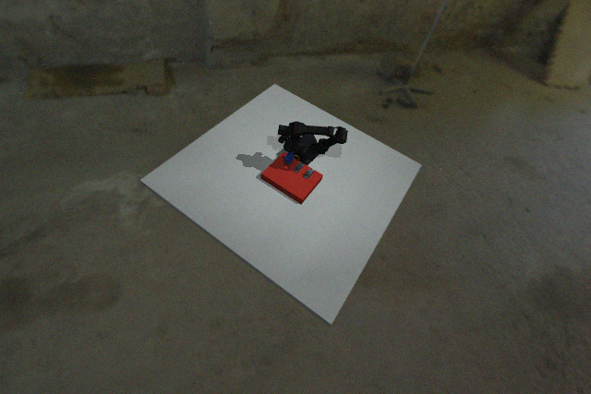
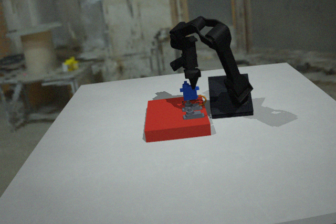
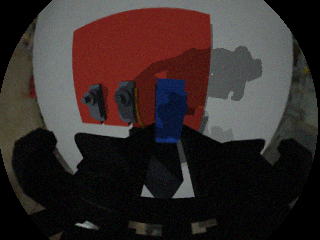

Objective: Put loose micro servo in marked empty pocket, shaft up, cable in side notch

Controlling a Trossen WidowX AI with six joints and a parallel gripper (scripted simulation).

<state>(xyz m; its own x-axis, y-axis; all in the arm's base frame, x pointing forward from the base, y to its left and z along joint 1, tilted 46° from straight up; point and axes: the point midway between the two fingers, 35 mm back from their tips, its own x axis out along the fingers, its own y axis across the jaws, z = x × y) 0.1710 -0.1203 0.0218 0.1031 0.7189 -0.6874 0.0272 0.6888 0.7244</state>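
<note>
My gripper tip is 13 cm short of the deck, 9 cm above it and 7 cm to the right of it.
</note>
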